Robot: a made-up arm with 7 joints.
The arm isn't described. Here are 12 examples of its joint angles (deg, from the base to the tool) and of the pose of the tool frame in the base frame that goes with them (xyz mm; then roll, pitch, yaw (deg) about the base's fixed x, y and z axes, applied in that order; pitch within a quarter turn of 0, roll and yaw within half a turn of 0).
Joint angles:
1: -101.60 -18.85 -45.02 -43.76 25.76 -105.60 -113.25
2: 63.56 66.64 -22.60 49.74 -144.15 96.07 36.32
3: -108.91 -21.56 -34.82 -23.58 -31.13 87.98 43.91
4: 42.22 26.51 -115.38 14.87 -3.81 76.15 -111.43
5: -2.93 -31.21 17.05 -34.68 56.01 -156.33 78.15
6: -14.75 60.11 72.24 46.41 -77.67 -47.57 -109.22
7: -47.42 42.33 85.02 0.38 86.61 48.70 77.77
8: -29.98 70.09 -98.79 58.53 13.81 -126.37 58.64
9: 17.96 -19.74 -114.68 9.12 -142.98 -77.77 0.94
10: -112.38 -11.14 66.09 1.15 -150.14 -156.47 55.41
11: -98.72 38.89 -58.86 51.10 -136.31 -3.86 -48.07
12: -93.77 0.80 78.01 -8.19 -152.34 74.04 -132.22
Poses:
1: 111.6 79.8 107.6 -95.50 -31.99 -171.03
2: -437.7 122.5 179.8 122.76 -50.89 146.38
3: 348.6 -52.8 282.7 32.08 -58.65 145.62
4: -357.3 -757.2 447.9 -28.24 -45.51 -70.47
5: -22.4 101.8 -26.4 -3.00 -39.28 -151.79
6: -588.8 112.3 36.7 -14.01 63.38 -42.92
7: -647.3 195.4 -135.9 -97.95 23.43 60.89
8: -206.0 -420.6 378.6 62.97 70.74 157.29
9: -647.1 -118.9 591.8 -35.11 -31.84 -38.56
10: -19.6 429.2 46.3 -81.68 -25.12 -59.67
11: 20.6 -436.3 331.4 175.47 -34.21 -143.76
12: -483.6 436.3 -77.0 -95.27 18.77 -137.33
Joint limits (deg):
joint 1: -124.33..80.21
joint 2: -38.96..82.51
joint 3: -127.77..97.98
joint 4: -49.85..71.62
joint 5: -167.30..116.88
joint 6: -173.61..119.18
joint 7: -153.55..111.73
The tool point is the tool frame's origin. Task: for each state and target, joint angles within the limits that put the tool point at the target. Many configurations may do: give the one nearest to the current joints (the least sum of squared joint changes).
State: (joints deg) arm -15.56 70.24 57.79 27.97 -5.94 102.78 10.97
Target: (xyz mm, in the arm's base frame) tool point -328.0 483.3 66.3
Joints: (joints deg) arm -37.68 33.20 58.28 2.65 34.62 86.25 -3.79
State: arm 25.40 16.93 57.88 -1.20 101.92 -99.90 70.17
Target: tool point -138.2 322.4 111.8
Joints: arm 11.09 -9.08 68.48 0.18 109.83 -135.54 76.58
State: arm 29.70 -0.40 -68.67 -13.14 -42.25 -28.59 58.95
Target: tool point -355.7 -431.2 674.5
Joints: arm 72.19 12.40 -100.94 -6.39 -48.19 -21.65 59.77
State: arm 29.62 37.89 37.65 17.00 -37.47 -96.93 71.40
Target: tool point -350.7 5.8 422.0
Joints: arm 46.38 59.65 42.39 33.69 -30.06 -110.63 79.36
